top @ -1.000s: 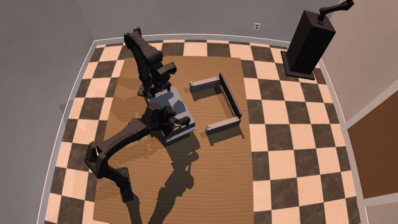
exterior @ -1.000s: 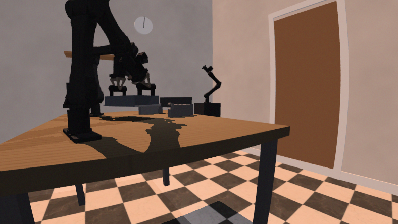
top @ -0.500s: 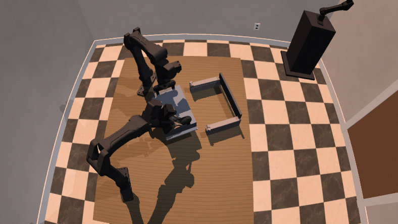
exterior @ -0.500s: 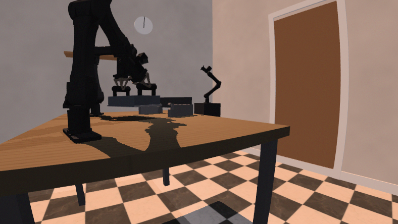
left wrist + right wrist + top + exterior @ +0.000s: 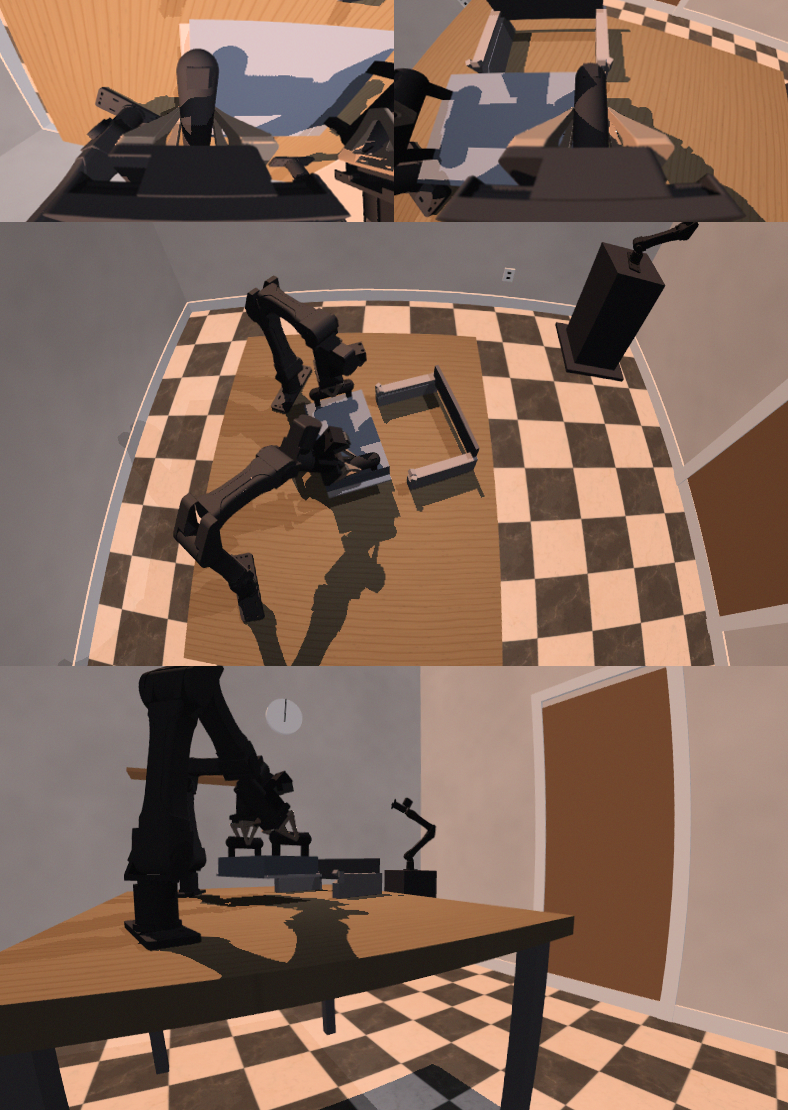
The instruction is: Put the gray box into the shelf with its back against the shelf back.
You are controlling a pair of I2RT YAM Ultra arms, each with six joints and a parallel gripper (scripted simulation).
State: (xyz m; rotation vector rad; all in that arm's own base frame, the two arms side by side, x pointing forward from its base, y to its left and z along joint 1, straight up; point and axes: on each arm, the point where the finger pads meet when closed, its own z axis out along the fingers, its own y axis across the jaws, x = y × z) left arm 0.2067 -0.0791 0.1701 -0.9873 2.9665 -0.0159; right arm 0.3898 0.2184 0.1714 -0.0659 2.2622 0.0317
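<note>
Right now the gray box is 5 cm ahead of my left hand, 11 cm to the right of it and 5 cm below it. The rest, counted from my left hand: shelf back wall 36 cm ahead, 2 cm to the left, 9 cm below.
Right now the gray box is 50 mm behind my right hand, 110 mm to the left of it and 50 mm below it. From my right hand the other things lie so: shelf back wall (260 mm ahead, 250 mm to the left, 90 mm below).
</note>
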